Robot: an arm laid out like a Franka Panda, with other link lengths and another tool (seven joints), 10 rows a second.
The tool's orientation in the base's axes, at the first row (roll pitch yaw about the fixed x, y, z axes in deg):
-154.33 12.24 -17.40
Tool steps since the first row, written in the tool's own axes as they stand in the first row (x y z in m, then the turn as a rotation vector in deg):
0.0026 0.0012 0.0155 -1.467 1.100 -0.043
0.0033 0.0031 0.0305 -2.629 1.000 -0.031
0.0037 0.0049 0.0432 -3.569 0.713 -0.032
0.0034 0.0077 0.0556 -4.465 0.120 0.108
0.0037 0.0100 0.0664 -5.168 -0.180 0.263
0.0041 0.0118 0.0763 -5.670 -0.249 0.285
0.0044 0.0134 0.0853 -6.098 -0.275 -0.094
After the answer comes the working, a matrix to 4 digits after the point.
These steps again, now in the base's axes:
0.0012 0.0055 -0.0147 -1.759 -0.507 -0.117
0.0004 0.0108 -0.0289 -2.807 -0.079 0.161
-0.0006 0.0152 -0.0409 -3.581 0.434 0.483
-0.0025 0.0188 -0.0530 -4.212 1.256 0.801
-0.0036 0.0218 -0.0635 -4.769 1.784 0.940
-0.0044 0.0249 -0.0731 -5.214 1.998 1.056
-0.0052 0.0277 -0.0817 -5.583 1.967 1.492

The tool's axes in the first row as the columns of a matrix, in the base's axes (rounded; the answer above uses it unrounded):
0.9325 -0.3572 -0.0528
-0.2922 -0.8326 0.4705
-0.2120 -0.4233 -0.8808

